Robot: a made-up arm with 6 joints.
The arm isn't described. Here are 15 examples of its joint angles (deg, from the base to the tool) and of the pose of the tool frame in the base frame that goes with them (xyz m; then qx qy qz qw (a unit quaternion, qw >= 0)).
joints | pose
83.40 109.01 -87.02 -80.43 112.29 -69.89 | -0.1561 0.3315 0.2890 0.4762 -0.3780 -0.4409 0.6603
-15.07 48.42 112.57 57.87 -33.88 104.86 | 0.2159 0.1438 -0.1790 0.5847 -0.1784 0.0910 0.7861
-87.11 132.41 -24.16 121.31 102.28 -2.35 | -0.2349 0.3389 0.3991 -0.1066 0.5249 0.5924 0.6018
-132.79 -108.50 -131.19 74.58 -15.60 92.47 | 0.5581 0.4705 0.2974 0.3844 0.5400 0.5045 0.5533
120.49 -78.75 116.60 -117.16 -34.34 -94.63 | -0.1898 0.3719 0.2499 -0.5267 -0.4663 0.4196 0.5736
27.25 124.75 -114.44 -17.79 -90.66 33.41 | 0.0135 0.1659 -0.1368 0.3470 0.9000 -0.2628 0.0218
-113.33 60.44 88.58 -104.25 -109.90 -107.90 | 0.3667 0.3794 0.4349 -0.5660 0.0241 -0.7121 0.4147
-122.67 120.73 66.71 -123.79 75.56 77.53 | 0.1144 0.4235 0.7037 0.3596 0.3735 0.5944 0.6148
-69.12 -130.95 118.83 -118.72 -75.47 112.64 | 0.3802 0.3027 -0.0066 0.0860 -0.2602 -0.1832 0.9441
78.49 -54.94 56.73 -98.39 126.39 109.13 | -0.6442 0.4747 0.1474 0.6342 -0.6552 0.2192 0.3470
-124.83 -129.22 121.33 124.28 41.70 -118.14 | 0.1716 0.4653 0.7031 -0.4865 0.7898 0.3706 0.0477
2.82 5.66 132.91 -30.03 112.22 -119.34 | 0.5417 0.6233 -0.2364 0.0339 0.0636 -0.4914 0.8680
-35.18 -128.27 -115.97 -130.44 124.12 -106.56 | 0.1879 0.1988 0.2100 0.5892 0.4233 0.5141 0.4576
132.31 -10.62 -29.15 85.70 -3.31 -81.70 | -0.0899 0.7384 0.0233 0.2863 -0.3123 0.0611 0.9038
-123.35 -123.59 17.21 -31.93 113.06 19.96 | 0.5043 0.7322 0.2750 -0.2185 -0.7413 -0.2517 0.5825
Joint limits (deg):
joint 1: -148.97..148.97
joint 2: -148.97..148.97
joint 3: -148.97..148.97
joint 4: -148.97..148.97
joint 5: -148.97..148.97
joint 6: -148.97..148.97
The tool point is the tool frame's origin. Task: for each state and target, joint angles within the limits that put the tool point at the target. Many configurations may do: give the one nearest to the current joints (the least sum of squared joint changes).
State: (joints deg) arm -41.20 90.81 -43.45 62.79 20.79 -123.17
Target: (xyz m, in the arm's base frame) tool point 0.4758 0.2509 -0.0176
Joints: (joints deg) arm 1.29 79.87 -43.19 66.56 -5.16 -126.35
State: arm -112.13 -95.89 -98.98 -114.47 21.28 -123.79
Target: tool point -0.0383 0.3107 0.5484
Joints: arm -148.97 -103.97 -79.48 -112.38 56.53 -119.96
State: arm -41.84 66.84 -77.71 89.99 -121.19 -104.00
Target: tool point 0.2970 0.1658 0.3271
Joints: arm -44.51 103.68 -88.05 75.44 -132.08 -105.14
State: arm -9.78 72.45 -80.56 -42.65 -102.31 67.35
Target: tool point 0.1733 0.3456 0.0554
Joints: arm -18.21 63.00 -83.19 -66.40 -115.73 69.39
